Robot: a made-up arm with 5 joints.
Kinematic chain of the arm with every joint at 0, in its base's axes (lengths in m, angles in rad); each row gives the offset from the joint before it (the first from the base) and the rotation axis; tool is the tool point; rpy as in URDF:
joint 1: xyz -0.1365 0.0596 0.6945 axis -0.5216 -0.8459 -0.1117
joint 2: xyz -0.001 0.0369 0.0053 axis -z
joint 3: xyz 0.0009 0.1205 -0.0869 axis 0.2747 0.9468 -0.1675
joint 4: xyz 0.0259 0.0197 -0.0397 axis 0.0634 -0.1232 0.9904
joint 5: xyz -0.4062 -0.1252 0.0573 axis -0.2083 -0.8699 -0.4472
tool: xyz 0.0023 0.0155 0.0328 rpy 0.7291 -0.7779 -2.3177
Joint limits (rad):
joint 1: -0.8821..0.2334
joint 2: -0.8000..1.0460
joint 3: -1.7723..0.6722
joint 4: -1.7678..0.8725
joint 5: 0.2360..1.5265
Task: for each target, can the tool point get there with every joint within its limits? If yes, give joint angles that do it. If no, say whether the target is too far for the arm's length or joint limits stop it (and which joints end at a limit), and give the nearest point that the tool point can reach.
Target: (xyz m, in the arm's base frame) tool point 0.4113 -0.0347 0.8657
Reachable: no: joint limits stop it (at a limit: joint 1, joint 2, joint 3, joint 4) | nearest point 0.3740 0.2375 0.8115 | short by 0.280 m
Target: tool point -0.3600 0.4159 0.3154
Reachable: yes | joints -0.1965 -0.1026 -1.4623 -0.9867 0.3530
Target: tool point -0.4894 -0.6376 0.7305
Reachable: no: too far | nearest point -0.3637 -0.2097 0.7427 | short by 0.446 m
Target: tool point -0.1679 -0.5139 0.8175
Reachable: no: joint limits stop it (at a limit: joint 1, joint 2) | nearest point -0.2010 -0.2224 0.7891 | short by 0.295 m
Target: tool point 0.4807 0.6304 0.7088
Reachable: no: too far | nearest point 0.3006 0.4669 0.6781 | short by 0.245 m
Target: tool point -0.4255 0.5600 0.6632
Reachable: yes | joints -0.2539 -0.0105 -0.5109 -1.1818 0.5939
